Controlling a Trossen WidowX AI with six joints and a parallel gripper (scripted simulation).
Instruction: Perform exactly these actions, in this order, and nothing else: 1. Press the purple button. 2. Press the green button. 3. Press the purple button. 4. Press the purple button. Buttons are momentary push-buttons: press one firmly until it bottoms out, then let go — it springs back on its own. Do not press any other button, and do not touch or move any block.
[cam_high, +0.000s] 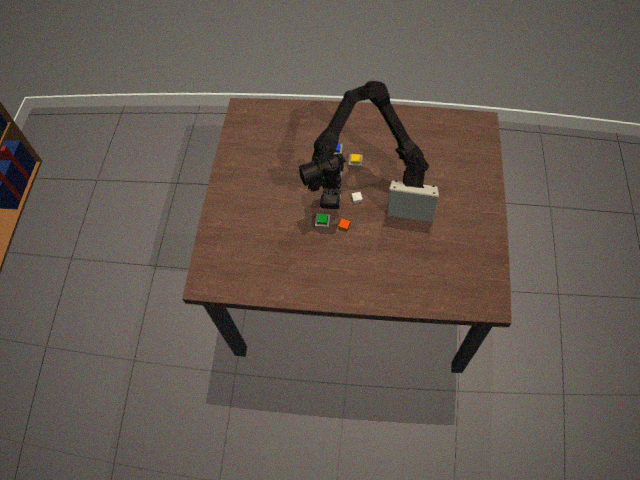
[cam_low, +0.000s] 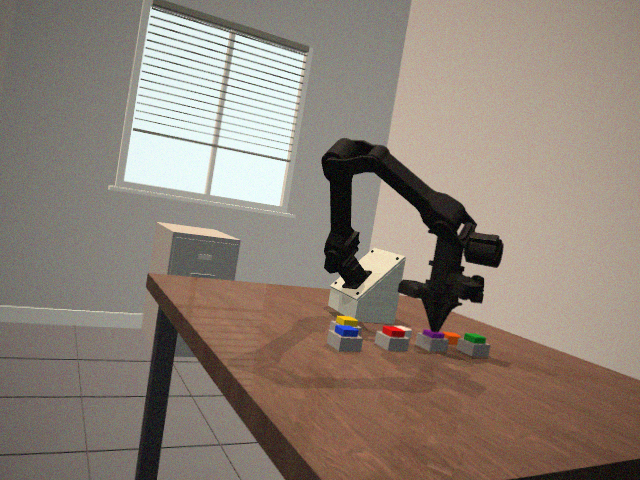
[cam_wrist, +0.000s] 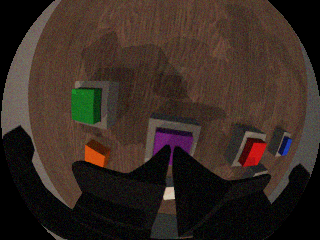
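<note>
Right now the purple button is 1 cm below my gripper tip. Round my gripper tip: red button: 11 cm to the right; then white block: 8 cm behind, 2 cm to the right, 3 cm below; then green button: 3 cm ahead, 9 cm to the left.
</note>
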